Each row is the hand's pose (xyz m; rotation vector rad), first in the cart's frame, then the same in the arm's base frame.
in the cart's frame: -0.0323 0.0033 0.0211 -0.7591 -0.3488 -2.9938
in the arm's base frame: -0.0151 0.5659 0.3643 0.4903 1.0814 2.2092
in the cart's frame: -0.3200 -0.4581 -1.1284 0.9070 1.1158 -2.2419
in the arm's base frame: -0.5523 -0.4211 -0.2308 1.0096 -0.1165 -2.6038
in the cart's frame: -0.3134 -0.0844 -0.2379 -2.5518 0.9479 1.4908
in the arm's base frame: -0.3190 0.4329 0.1551 2.0013 -1.8451 -0.7213
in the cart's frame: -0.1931 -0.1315 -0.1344 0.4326 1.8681 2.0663
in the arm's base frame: -0.2291 0.4337 0.2942 0.4498 2.0404 0.9286
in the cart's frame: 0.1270 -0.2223 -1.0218 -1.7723 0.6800 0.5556
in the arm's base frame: -0.0416 -0.3681 -0.1750 -2.2117 1.2979 -0.2120
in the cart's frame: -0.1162 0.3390 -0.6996 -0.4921 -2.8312 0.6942
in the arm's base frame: 0.0268 0.2874 -0.3839 -1.3190 -2.2763 1.6790
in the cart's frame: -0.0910 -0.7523 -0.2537 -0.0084 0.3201 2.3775
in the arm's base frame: -0.4379 -0.0617 0.6420 -0.4115 1.0380 1.6381
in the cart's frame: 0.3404 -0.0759 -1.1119 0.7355 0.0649 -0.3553
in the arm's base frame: 0.2099 -0.4225 -0.2692 -0.0213 -0.3768 -0.7355
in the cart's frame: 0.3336 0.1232 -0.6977 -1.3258 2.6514 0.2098
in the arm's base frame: 0.3217 -0.0065 -0.1089 0.6990 -2.8551 1.0093
